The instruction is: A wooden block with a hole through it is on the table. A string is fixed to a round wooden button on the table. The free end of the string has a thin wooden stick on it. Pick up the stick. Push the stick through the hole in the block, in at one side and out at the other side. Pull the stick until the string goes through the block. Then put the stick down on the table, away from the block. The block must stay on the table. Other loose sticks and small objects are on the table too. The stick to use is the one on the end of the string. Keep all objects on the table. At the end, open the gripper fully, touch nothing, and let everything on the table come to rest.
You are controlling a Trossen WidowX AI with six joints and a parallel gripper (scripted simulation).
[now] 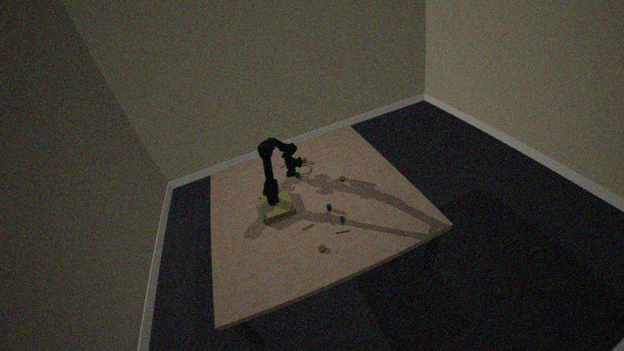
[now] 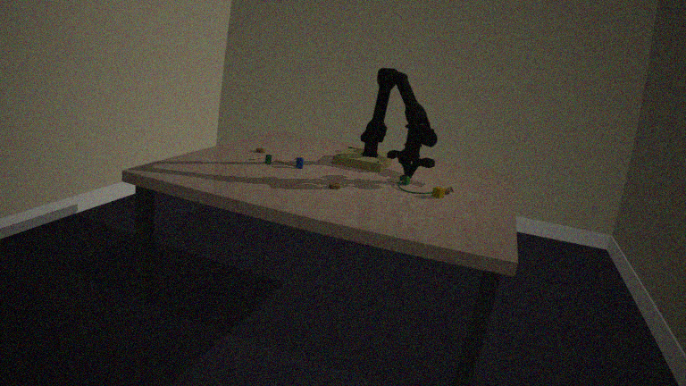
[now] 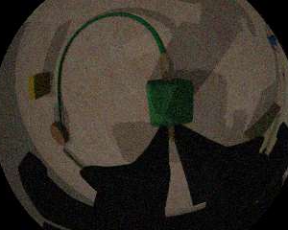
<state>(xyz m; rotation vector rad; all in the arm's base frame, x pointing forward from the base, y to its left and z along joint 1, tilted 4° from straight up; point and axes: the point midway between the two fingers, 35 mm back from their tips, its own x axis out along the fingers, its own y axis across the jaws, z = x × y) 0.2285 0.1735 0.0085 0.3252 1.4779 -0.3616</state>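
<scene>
My gripper tip is 30 mm short of the green block and 10 mm to the left of it. The rest, counted from my gripper tip: yellow block 140 mm ahead, 120 mm to the left; then blue cylinder 430 mm to the right, 30 mm ahead, 10 mm above; then green cylinder 560 mm to the right, 40 mm ahead.
</scene>
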